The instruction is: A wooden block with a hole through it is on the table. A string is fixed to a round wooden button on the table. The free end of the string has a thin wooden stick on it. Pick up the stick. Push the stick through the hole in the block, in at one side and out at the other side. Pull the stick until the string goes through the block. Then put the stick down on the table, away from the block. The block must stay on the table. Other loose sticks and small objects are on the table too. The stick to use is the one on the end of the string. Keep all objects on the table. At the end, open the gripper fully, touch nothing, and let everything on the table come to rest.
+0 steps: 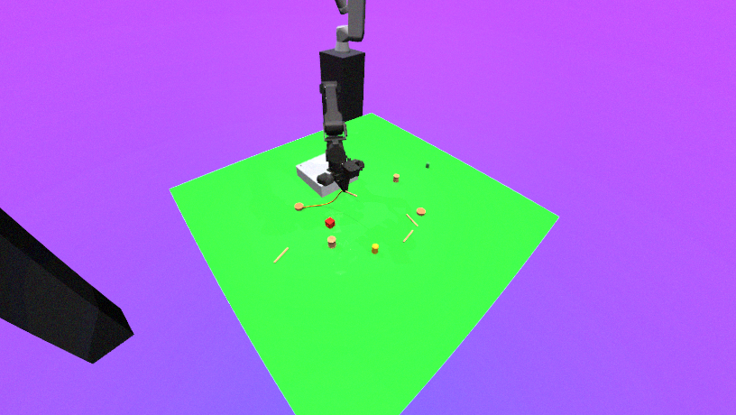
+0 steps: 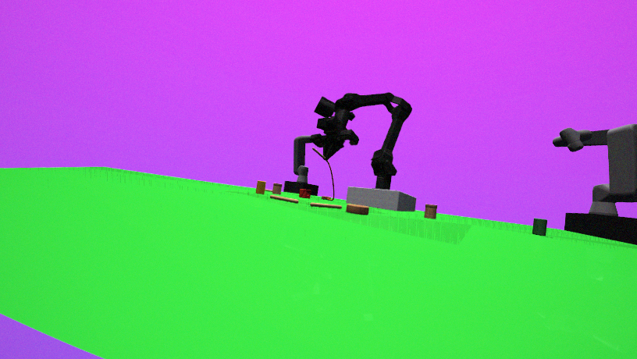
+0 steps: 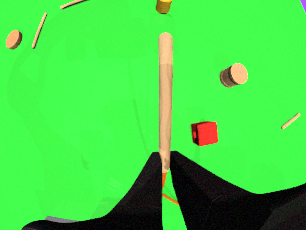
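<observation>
Right now the red block is 13 cm below my gripper tip, 8 cm to the right of it and 1 cm behind it. Also, from my gripper tip: yellow cylinder 20 cm ahead, 12 cm below, 6 cm to the right; thin wooden stick 1 cm ahead, 1 cm above; tan cylinder 14 cm to the right, 12 cm below, 6 cm ahead.
</observation>
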